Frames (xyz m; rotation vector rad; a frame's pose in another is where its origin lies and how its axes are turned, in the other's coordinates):
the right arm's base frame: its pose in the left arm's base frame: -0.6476 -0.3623 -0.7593 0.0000 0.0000 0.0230
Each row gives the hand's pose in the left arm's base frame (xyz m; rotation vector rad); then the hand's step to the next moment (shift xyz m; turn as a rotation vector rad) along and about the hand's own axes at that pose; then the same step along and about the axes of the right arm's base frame.
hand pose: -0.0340 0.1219 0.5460 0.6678 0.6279 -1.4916
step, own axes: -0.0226 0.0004 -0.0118 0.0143 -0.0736 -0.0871
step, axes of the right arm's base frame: 0.0015 0.0239 0.0087 -0.0697 0.0580 -0.0706
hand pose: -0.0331 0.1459 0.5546 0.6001 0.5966 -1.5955
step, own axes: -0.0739 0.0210 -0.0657 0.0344 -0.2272 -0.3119
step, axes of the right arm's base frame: 0.0329 0.0956 0.0018 -0.2117 0.2154 -0.2426
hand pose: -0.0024 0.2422 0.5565 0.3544 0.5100 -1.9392
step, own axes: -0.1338 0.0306 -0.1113 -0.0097 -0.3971 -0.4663
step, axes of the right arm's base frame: 0.0874 0.1483 -0.0400 -0.3426 0.3914 -0.3235
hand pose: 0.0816 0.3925 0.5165 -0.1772 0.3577 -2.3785
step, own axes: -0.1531 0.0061 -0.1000 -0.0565 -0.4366 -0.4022
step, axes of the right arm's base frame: 0.0968 0.1177 -0.1013 -0.3179 0.4373 -0.2517
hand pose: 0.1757 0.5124 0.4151 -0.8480 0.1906 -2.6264
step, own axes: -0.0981 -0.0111 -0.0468 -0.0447 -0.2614 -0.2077
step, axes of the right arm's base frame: 0.0437 0.0480 -0.0879 -0.1627 0.2649 -0.1297
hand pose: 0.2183 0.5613 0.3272 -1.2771 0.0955 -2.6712
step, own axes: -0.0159 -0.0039 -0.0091 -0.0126 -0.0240 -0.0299
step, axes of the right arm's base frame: 0.0023 0.0066 -0.0174 -0.0181 0.0258 -0.0252
